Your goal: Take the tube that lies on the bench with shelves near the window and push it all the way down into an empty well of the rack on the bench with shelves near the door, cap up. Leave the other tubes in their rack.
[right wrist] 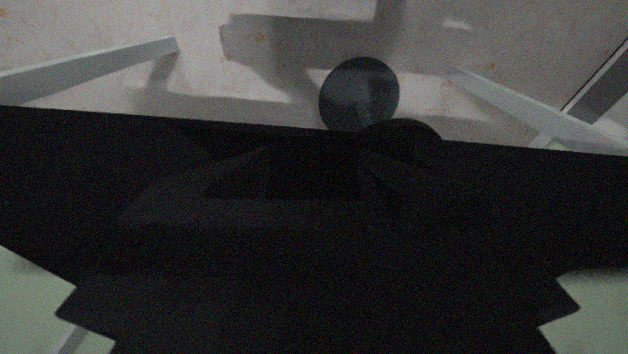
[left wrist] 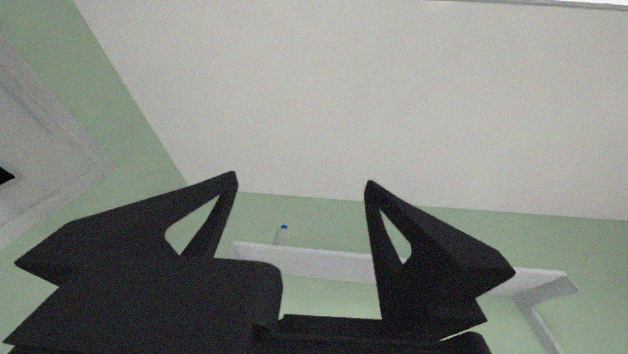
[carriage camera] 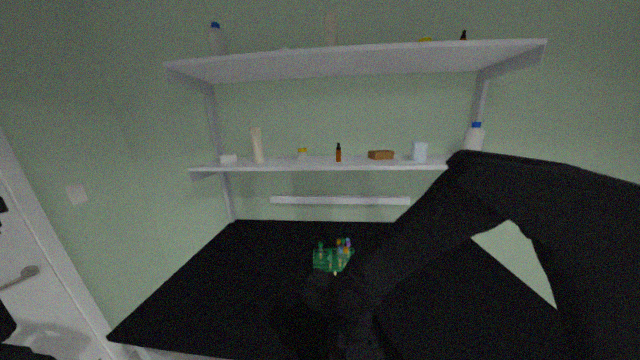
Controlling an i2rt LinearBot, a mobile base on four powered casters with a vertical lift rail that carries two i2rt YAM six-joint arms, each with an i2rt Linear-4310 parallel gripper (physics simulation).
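A green rack stands on the black bench top in the carriage view. Several tubes stand in it, with orange, purple and blue caps toward its right side and a green cap at its left. Which wells are empty is too small to tell. A loose tube lying on a bench does not show. My right gripper is part open and empty over the dark bench in the right wrist view; in the carriage view its arm reaches down close in front of the rack. My left gripper is wide open and empty, raised toward the ceiling.
A lower shelf with bottles and boxes and an upper shelf hang over the bench. A door with a handle is at the left. A round stool seat stands by the bench edge in the right wrist view.
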